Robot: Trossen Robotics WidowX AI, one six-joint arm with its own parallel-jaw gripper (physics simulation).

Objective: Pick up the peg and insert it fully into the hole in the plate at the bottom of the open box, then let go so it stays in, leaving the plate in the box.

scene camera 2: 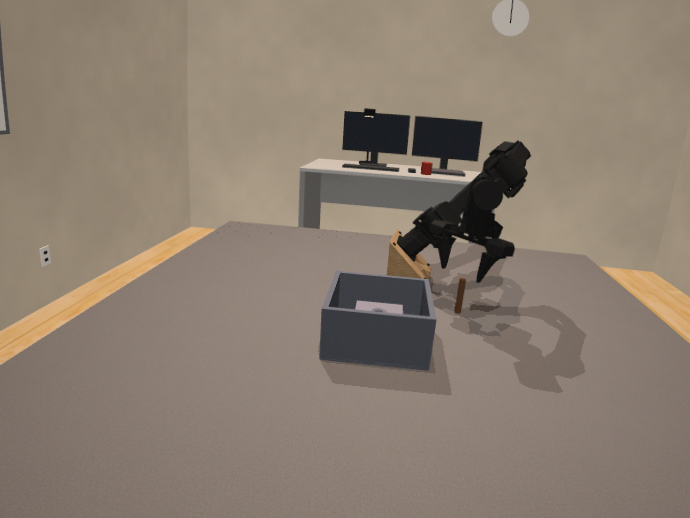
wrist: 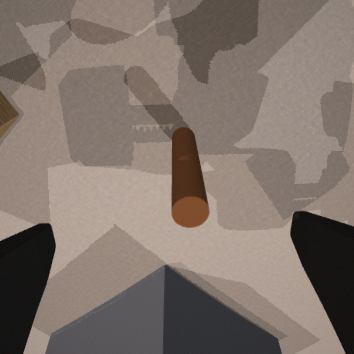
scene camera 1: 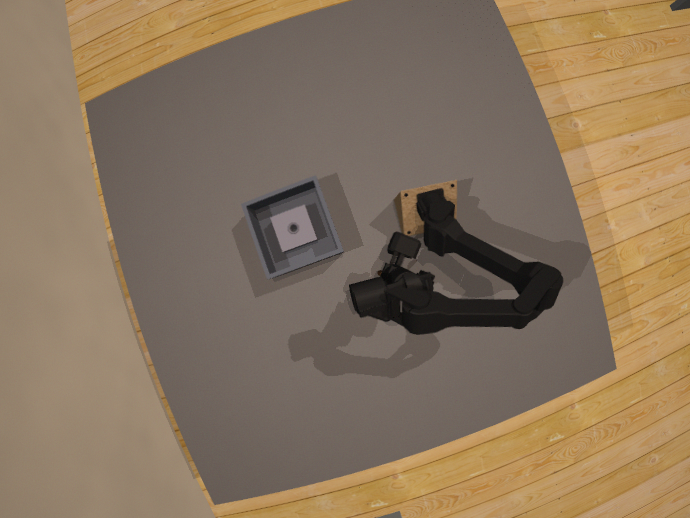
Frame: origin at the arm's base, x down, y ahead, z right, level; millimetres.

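Where they show: gripper, between the fingertips: point(scene camera 2: 460, 275) point(wrist: 173, 231) point(scene camera 1: 383, 271); arm's base, origin of its link: point(scene camera 2: 406, 248) point(scene camera 1: 430, 201).
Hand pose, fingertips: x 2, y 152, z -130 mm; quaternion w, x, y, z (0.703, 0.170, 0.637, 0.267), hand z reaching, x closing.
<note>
Things, the pixels of their top centre, and the offset from my fingertips.
- brown round peg, centre of its top: point(wrist: 190, 212) point(scene camera 2: 462, 279) dz -7, dx +8, dy +1 mm
- open dark grey box, centre of its top: point(scene camera 2: 380, 292) point(scene camera 1: 291, 227) dz +154, dx -10, dy +180 mm
- pale pink plate, centre of its top: point(scene camera 2: 379, 310) point(scene camera 1: 293, 228) dz +154, dx +27, dy +180 mm
The brown round peg point(scene camera 2: 459, 296) point(wrist: 189, 172) stands upright on the grey table top, to the right of the box in scene camera 2. In scene camera 1 the arm hides most of it. My gripper point(scene camera 2: 462, 273) point(wrist: 173, 231) is open and empty, its fingers pointing down; the tips are close above the peg's top in scene camera 2, one on each side in the wrist view. The open dark grey box point(scene camera 1: 258, 242) point(scene camera 2: 376, 339) point(wrist: 115, 315) stands on the table top. The pale pink plate point(scene camera 1: 283, 238) point(scene camera 2: 365, 306) lies on its bottom, its round hole facing up.
The arm's wooden base mount point(scene camera 1: 410, 214) point(scene camera 2: 405, 264) stands behind the box in scene camera 2; the arm reaches out from it. A desk point(scene camera 2: 362, 195) with two monitors and a red mug point(scene camera 2: 426, 168) stands beyond the table top.
</note>
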